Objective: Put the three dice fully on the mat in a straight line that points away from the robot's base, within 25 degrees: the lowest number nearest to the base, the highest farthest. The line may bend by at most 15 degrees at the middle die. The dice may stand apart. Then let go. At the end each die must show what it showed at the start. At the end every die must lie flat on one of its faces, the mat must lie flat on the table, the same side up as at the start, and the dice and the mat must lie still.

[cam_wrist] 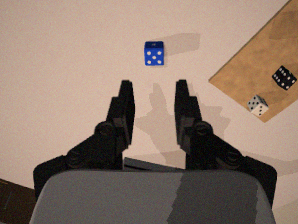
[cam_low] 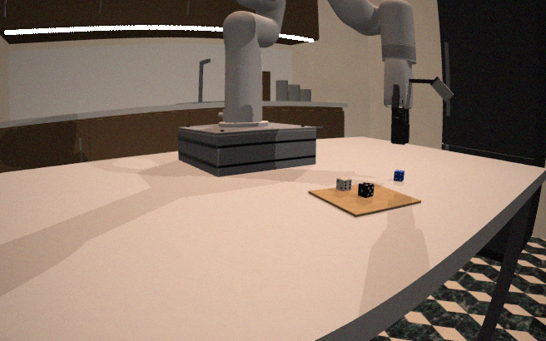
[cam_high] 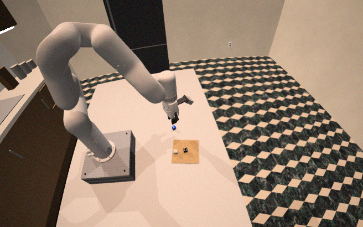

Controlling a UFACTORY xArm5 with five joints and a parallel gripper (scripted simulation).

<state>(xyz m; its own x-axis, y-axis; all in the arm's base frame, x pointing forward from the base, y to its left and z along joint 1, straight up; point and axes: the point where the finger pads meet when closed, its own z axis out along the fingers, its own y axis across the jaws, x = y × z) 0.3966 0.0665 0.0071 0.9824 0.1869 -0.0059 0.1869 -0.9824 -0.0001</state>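
Now: the blue die 9 cm below my hand. Round my hand: black die: 1 cm ahead, 16 cm to the right, 8 cm below; tan mat: 1 cm ahead, 17 cm to the right, 10 cm below; white die: 4 cm behind, 15 cm to the right, 8 cm below.
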